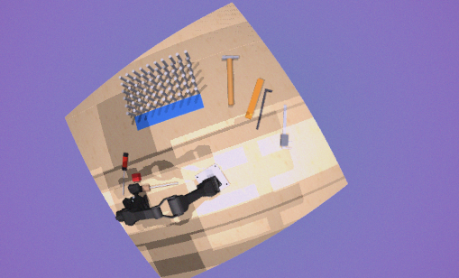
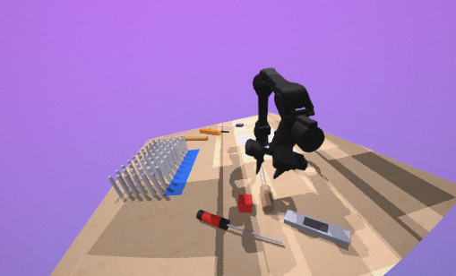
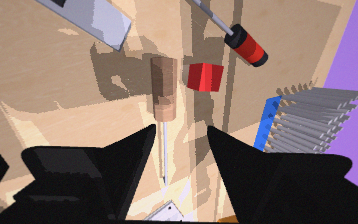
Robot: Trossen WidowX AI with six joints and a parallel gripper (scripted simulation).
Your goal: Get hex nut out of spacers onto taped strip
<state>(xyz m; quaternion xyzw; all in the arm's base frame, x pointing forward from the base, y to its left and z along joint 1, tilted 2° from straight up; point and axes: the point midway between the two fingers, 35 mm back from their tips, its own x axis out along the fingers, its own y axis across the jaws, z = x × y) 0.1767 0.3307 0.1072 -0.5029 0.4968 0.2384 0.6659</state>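
Now: gripper tip 70 mm to the left of the thin metal rod tool, 70 mm above it and 30 mm past it. Round my gripper tip: red cube (80 mm ahead, 70 mm below, 20 mm to the left); flat grey bar (170 mm to the left, 70 mm below, 50 mm behind); blue taped strip (350 mm to the right, 260 mm ahead, 80 mm below).
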